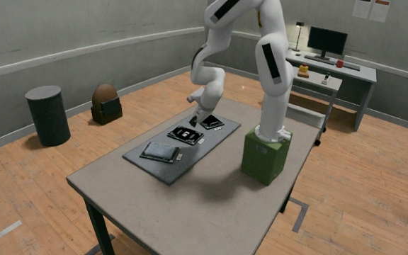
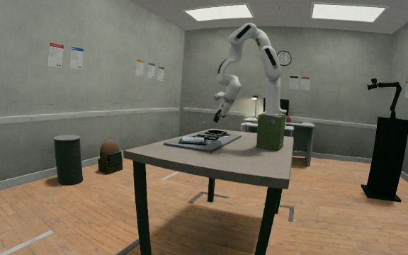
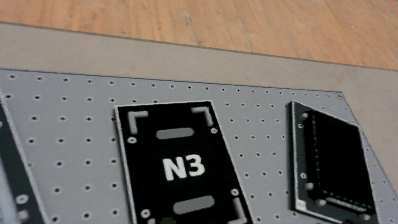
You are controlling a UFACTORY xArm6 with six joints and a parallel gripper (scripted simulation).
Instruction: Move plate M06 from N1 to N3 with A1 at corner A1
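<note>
The dark plate is 220 mm to the right of my hand, 130 mm below it and 110 mm ahead of it.
</note>
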